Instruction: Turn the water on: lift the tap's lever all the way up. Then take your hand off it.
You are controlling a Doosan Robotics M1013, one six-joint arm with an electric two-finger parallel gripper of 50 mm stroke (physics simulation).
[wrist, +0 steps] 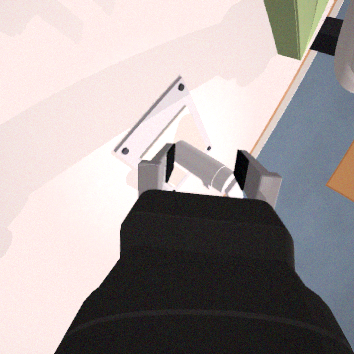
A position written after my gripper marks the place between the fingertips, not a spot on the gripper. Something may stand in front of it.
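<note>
My gripper (pixel 204 158) is visible, as is a tap (pixel 181 129).
</note>
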